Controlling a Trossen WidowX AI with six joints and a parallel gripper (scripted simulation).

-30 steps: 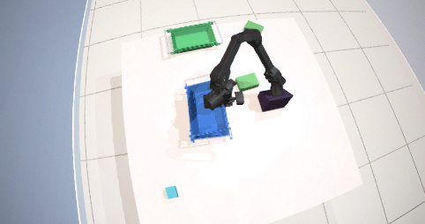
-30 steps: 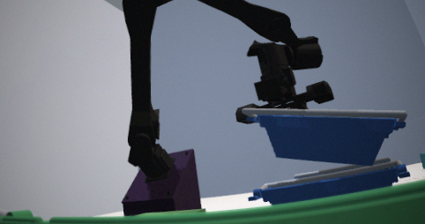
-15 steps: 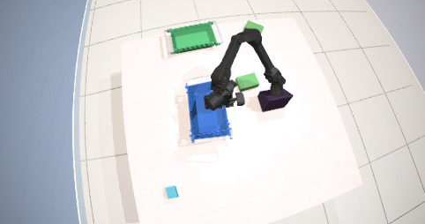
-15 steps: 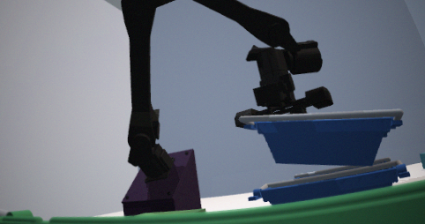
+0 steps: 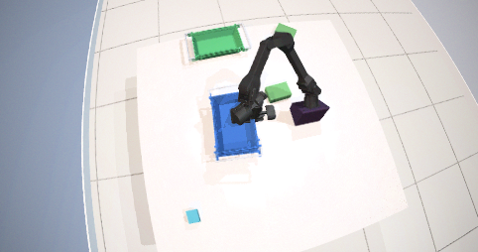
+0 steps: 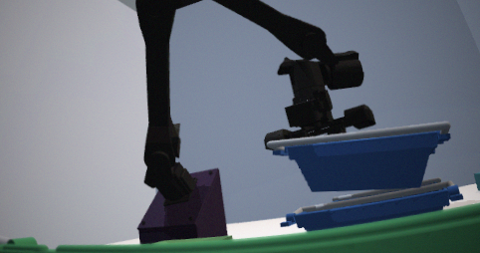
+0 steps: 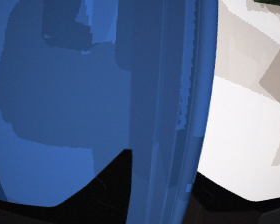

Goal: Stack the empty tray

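My gripper tip is 8 cm short of the blue tray, 2 cm below it and 1 cm to the left of it. The rest, counted from my gripper tip: cyan block 36 cm ahead, 34 cm to the left, 8 cm below.
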